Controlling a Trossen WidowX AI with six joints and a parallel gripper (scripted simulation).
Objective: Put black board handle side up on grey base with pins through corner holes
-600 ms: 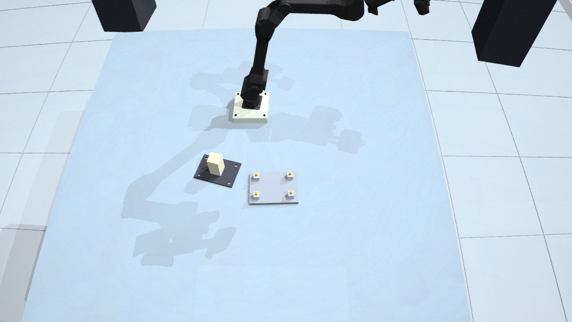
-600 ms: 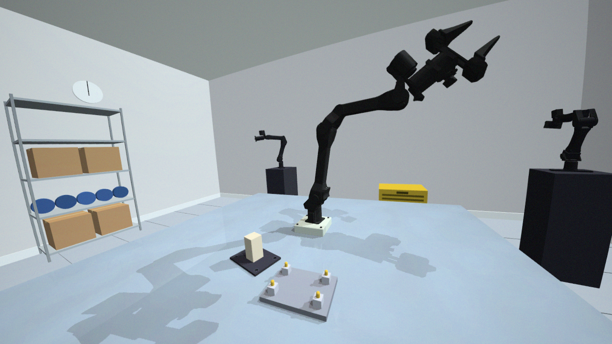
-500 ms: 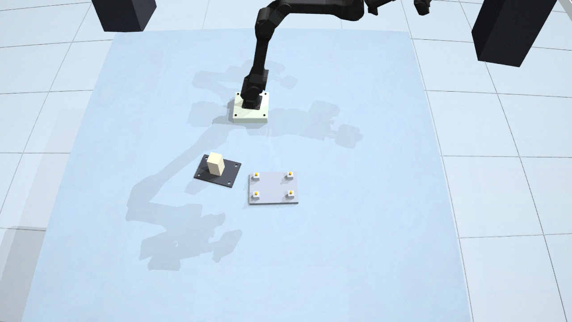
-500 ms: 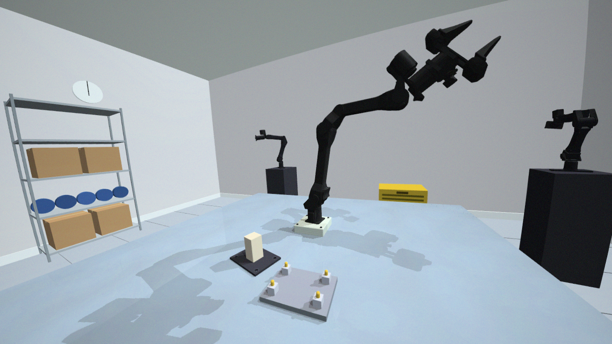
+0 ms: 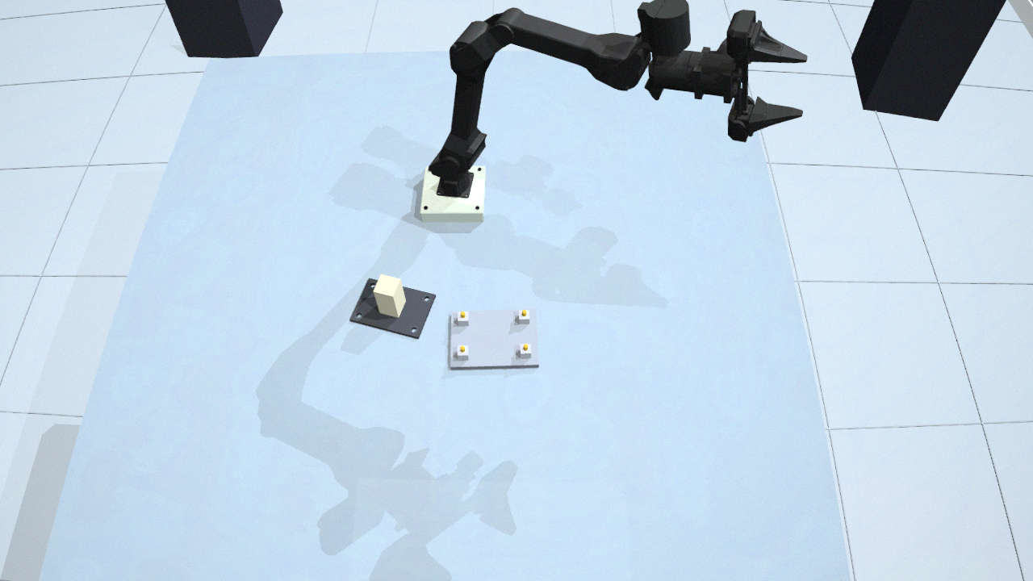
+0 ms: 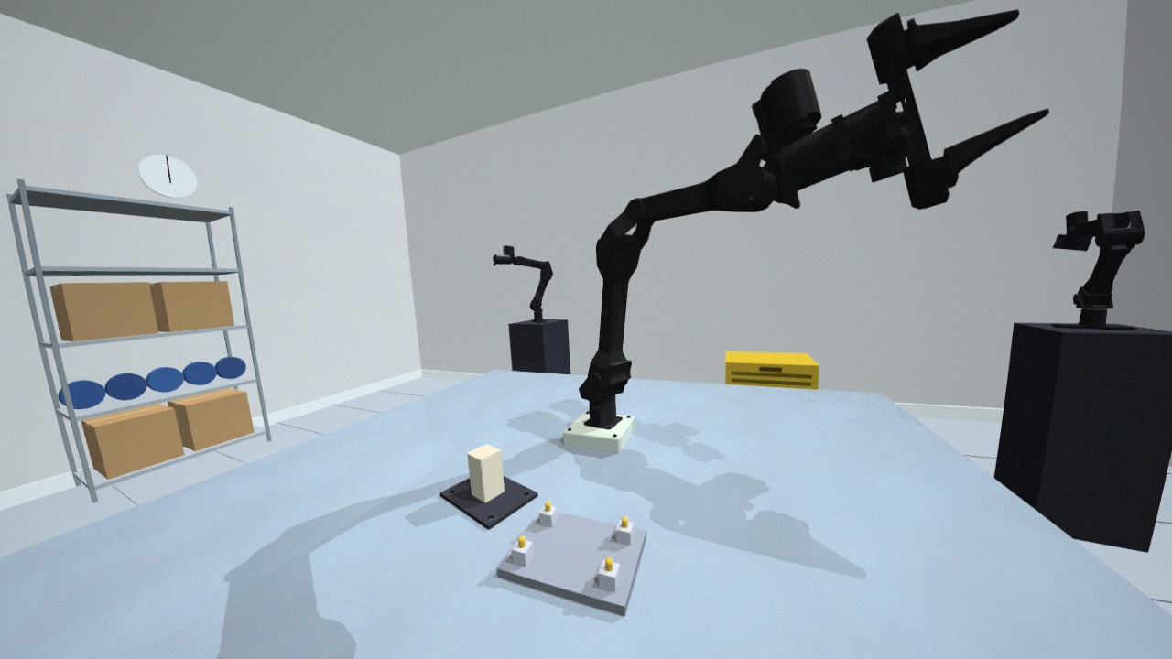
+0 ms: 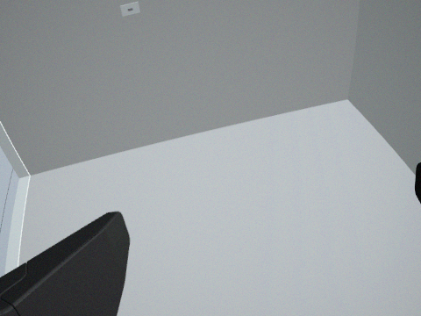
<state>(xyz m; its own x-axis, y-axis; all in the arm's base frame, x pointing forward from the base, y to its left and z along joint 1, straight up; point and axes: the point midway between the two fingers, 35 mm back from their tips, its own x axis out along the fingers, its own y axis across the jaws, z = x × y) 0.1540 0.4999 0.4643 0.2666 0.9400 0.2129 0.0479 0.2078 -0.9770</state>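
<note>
My gripper tip is 590 mm to the left of the flat black board, 480 mm above it and 120 mm short of it. From my gripper tip the other things lie so: grey base 500 mm below, 400 mm to the right, 160 mm ahead.
</note>
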